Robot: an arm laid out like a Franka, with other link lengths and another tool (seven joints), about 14 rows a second.
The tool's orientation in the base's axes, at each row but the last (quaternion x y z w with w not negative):
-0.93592, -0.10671, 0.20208, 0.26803
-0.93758, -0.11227, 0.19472, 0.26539
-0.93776, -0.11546, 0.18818, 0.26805
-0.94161, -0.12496, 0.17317, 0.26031
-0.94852, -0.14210, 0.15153, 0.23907
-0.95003, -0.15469, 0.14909, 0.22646
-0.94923, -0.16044, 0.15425, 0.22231
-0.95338, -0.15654, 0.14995, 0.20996
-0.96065, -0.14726, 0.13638, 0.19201
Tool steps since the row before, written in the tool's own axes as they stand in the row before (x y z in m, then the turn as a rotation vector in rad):
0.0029, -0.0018, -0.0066, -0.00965, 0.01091, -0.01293
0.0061, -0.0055, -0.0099, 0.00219, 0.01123, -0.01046
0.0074, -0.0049, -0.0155, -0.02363, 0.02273, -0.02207
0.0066, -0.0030, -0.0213, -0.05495, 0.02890, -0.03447
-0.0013, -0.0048, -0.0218, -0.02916, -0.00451, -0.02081
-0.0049, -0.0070, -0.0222, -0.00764, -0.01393, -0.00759
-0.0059, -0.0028, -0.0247, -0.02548, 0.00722, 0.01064
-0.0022, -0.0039, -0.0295, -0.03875, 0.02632, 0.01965
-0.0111, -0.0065, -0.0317, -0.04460, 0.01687, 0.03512
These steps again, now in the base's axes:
0.0053, -0.0006, 0.0052, -0.00201, -0.01800, 0.00717
0.0091, 0.0020, 0.0089, 0.00761, -0.01343, 0.00144
0.0125, -0.0007, 0.0127, -0.00954, -0.03649, 0.01180
0.0139, -0.0049, 0.0170, -0.03226, -0.05737, 0.02666
0.0056, -0.0053, 0.0210, -0.02014, -0.01470, 0.02612
0.0018, -0.0044, 0.0233, -0.00741, 0.00616, 0.01474
0.0030, -0.0090, 0.0237, -0.02513, -0.01168, -0.00684
0.0075, -0.0079, 0.0278, -0.03582, -0.02977, -0.02027
-0.0016, -0.0084, 0.0331, -0.04831, -0.01830, -0.02896

